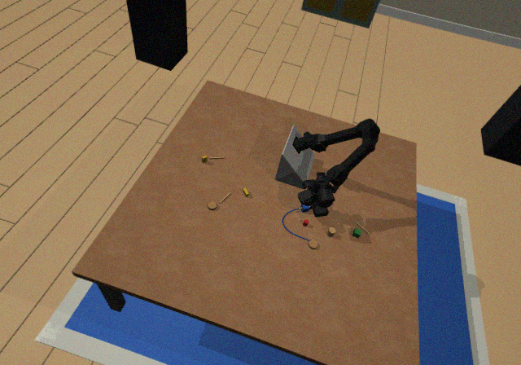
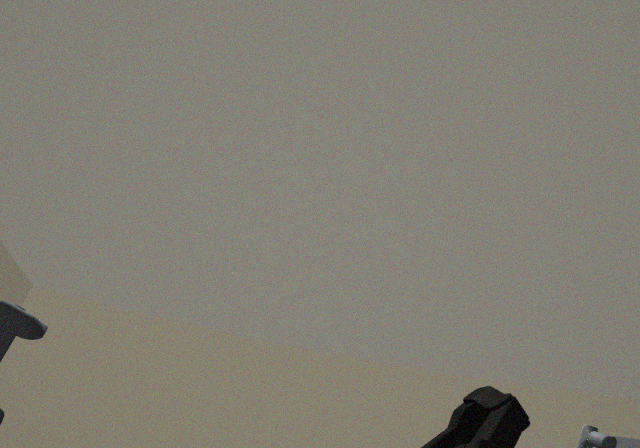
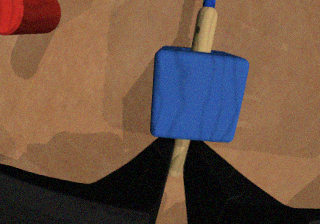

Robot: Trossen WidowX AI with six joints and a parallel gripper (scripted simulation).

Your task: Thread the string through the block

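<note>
My gripper tip is 20 mm short of the blue cube, 30 mm to the left of it and 10 mm below it. The rest, counted from my gripper tip: wooden cylinder: 100 mm ahead, 120 mm to the left, 10 mm above; then red peg: 90 mm ahead, 10 mm above; then thin wooden stick: 20 mm ahead, 30 mm to the right, 10 mm above.
</note>
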